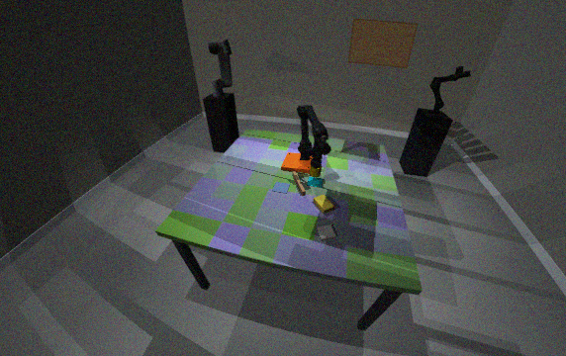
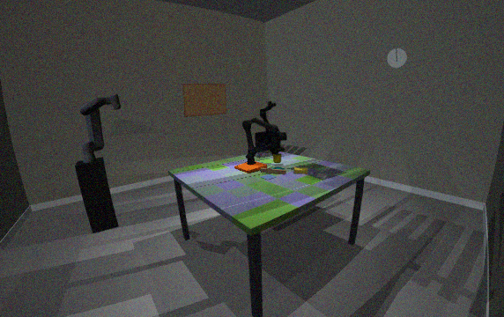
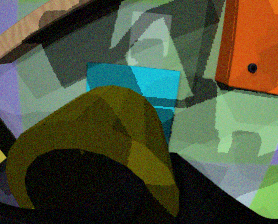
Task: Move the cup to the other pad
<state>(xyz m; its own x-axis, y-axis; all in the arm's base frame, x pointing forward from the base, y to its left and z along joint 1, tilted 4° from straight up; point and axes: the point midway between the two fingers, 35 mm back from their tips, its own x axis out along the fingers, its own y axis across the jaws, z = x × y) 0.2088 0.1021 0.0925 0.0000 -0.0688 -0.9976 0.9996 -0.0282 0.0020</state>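
The cyan pad is 20 mm ahead of my gripper tip, 10 mm to the left of it and 100 mm below it. Round my gripper tip: light blue pad 120 mm ahead, 200 mm to the right, 100 mm below; then yellow cup 20 mm ahead; then brown stick 70 mm ahead, 100 mm to the right, 90 mm below.
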